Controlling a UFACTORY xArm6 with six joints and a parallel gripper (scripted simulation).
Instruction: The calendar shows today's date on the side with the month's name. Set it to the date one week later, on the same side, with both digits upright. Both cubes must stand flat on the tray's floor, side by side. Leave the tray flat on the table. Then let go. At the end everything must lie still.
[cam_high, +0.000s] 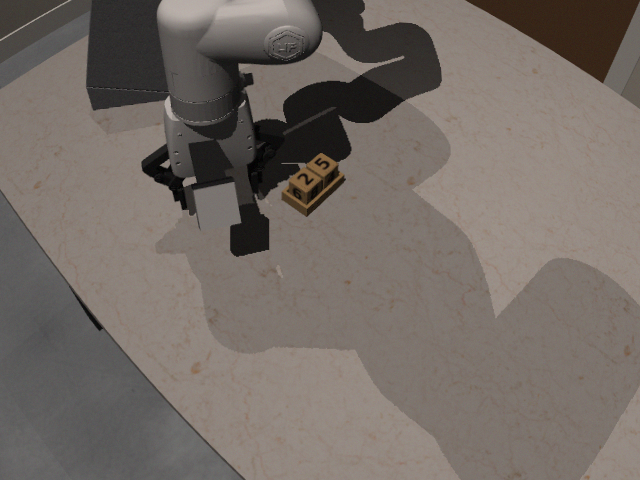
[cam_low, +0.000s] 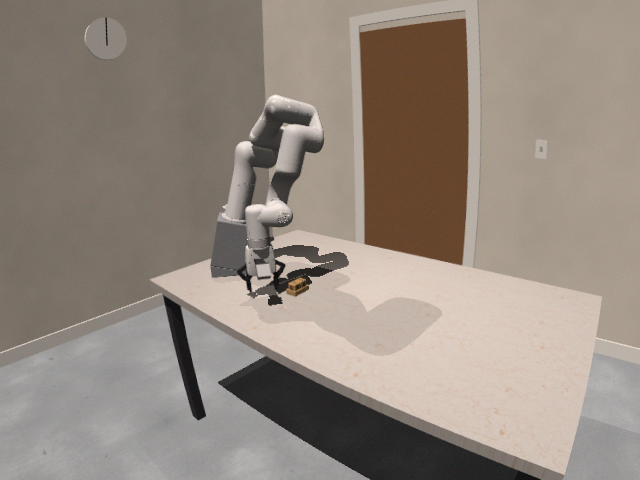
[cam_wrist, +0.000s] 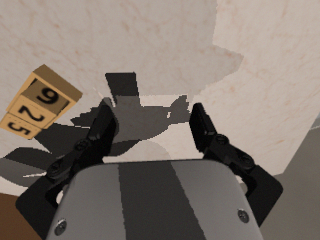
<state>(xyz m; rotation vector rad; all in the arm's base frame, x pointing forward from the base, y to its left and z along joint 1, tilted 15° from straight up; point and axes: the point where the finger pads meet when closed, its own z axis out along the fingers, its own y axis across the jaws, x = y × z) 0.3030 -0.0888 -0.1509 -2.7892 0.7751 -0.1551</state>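
Right now the wooden tray is 70 mm ahead of my hand, 100 mm to the left of it and 20 mm below it.
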